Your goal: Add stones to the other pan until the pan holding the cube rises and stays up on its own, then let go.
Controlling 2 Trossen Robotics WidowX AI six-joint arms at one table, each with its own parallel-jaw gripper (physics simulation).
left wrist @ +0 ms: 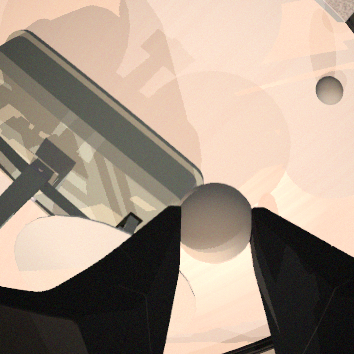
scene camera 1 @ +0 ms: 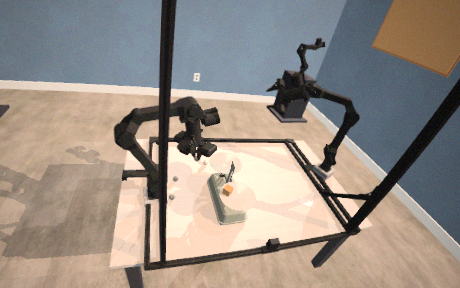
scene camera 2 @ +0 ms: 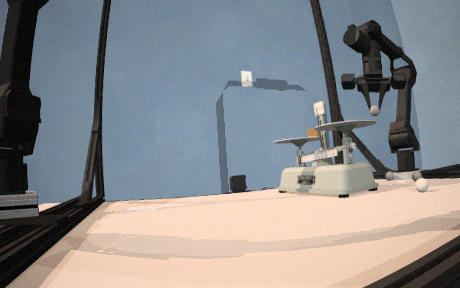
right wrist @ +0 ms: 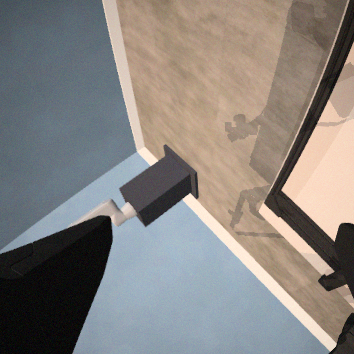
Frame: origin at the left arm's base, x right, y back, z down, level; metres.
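Seen in the pictures: left gripper, fingertip midpoint: [left wrist: 215, 218] [scene camera 1: 196, 158] [scene camera 2: 374, 110]; right gripper, fingertip midpoint: [scene camera 1: 266, 98] [right wrist: 230, 233]; left arm's base, link origin: [scene camera 1: 155, 193] [scene camera 2: 406, 171]; right arm's base, link origin: [scene camera 1: 324, 167] [scene camera 2: 4, 193].
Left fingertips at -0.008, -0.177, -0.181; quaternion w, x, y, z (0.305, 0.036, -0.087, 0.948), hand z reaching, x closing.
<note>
Offsets run from my left fingertips to a thing's top centre, as dx, dy, dz. "pt": to the spot under its first point. Level surfaces: height alone.
My left gripper [scene camera 1: 198, 158] [scene camera 2: 374, 106] [left wrist: 215, 218] is shut on a pale round stone {-0.002, -0.003, -0.011} [scene camera 2: 374, 111] [left wrist: 215, 225], high above the table and beside the raised pan {pt -0.018, -0.166, +0.051} [scene camera 2: 345, 126] of the balance {+0.091, -0.139, -0.030} [scene camera 1: 233, 216] [scene camera 2: 327, 178]. In the left wrist view, part of a pan {-0.004, -0.147, +0.047} [left wrist: 60, 245] shows beside and partly behind a finger. The orange cube {+0.164, -0.093, +0.028} [scene camera 1: 228, 190] [scene camera 2: 313, 132] rests on the lower pan {pt +0.210, -0.143, +0.058} [scene camera 1: 242, 199] [scene camera 2: 290, 141]. From the side, I cannot tell what the raised pan holds. My right gripper [scene camera 1: 270, 89] is open and empty, far from the balance.
Two grey stones {-0.077, +0.068, +0.175} [scene camera 1: 175, 178] {+0.034, +0.105, +0.175} [scene camera 1: 171, 197] and a paler stone {-0.171, -0.115, +0.175} [scene camera 1: 205, 162] [scene camera 2: 422, 185] lie on the table {dz +0.203} [scene camera 1: 290, 215] [scene camera 2: 200, 235]. Dark frame rails [scene camera 1: 250, 250] edge it, and upright posts [scene camera 1: 166, 75] rise around it. A pedestal with another arm stands beyond.
</note>
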